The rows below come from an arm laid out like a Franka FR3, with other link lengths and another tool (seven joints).
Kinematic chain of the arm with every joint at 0, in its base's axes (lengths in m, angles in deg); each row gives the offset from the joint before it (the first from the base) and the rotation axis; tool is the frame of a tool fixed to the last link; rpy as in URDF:
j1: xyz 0 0 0.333 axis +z
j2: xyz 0 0 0 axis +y
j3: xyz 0 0 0.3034 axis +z
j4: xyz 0.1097 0 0 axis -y
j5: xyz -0.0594 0 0.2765 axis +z
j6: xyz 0 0 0 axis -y
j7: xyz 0.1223 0 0 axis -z
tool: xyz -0.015 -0.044 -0.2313 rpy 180 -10.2 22.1
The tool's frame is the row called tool.
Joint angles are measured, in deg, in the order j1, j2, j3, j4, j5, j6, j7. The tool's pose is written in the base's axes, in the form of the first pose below.
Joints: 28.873 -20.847 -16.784 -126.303 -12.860 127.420 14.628
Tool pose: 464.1 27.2 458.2 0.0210 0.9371 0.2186 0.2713
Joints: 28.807 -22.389 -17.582 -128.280 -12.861 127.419 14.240
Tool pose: 455.2 18.7 452.7 0.0168 0.9393 0.2158 0.2663
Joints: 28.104 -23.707 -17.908 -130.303 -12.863 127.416 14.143
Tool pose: 446.1 9.7 445.5 0.0144 0.9426 0.2098 0.2596
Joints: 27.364 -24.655 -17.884 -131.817 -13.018 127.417 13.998
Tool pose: 439.2 3.4 440.4 0.0145 0.9445 0.2071 0.2546
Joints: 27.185 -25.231 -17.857 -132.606 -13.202 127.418 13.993
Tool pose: 435.5 1.7 438.3 0.0147 0.9449 0.2074 0.2527
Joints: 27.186 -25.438 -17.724 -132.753 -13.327 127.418 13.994
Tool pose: 434.6 2.3 438.9 0.0153 0.9444 0.2091 0.2534
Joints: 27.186 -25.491 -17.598 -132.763 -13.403 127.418 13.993
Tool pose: 434.5 3.1 439.4 0.0159 0.9439 0.2104 0.2539
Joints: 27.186 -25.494 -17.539 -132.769 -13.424 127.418 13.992
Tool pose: 434.5 3.5 439.5 0.0161 0.9438 0.2110 0.2539
